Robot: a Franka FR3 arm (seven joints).
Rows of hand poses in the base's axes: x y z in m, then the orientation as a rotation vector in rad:
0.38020, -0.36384, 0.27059, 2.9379, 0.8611, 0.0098
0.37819, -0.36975, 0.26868, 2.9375, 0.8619, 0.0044
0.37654, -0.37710, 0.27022, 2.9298, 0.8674, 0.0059
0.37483, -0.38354, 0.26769, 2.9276, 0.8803, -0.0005
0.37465, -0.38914, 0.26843, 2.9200, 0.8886, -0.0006
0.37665, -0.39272, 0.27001, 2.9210, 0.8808, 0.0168
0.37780, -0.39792, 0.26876, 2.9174, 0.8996, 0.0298
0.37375, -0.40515, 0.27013, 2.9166, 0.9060, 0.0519
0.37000, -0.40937, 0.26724, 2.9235, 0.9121, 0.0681
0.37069, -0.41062, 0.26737, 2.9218, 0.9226, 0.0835
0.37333, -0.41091, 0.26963, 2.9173, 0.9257, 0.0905
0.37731, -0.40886, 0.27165, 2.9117, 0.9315, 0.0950
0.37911, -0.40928, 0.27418, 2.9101, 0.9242, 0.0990
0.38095, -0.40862, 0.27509, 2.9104, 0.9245, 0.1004
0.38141, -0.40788, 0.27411, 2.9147, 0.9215, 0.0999
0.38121, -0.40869, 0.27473, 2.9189, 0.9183, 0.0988
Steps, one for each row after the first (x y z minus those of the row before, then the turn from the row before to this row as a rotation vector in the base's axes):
-0.00201, -0.00591, -0.00191, -0.0012, 0.0034, 0.0004
-0.00165, -0.00735, 0.00154, -0.0054, -0.0024, 0.0049
-0.00171, -0.00644, -0.00253, 0.0002, 0.0048, 0.0083
-0.00018, -0.00560, 0.00074, -0.0048, -0.0011, 0.0066
0.00200, -0.00358, 0.00158, 0.0022, -0.0115, -0.0046
0.00115, -0.00520, -0.00125, 0.0043, -0.0070, 0.0128
-0.00405, -0.00723, 0.00137, 0.0055, -0.0132, 0.0048
-0.00375, -0.00422, -0.00289, 0.0113, -0.0073, 0.0031
0.00069, -0.00125, 0.00013, 0.0046, -0.0088, 0.0073
0.00264, -0.00029, 0.00226, -0.0017, -0.0053, 0.0029
0.00398, 0.00205, 0.00202, -0.0026, -0.0038, 0.0047
0.00180, -0.00042, 0.00253, -0.0024, -0.0038, -0.0042
0.00184, 0.00066, 0.00091, 0.0007, -0.0007, 0.0002
0.00046, 0.00074, -0.00098, 0.0030, 0.0013, -0.0026
-0.00020, -0.00081, 0.00062, 0.0028, 0.0016, -0.0027

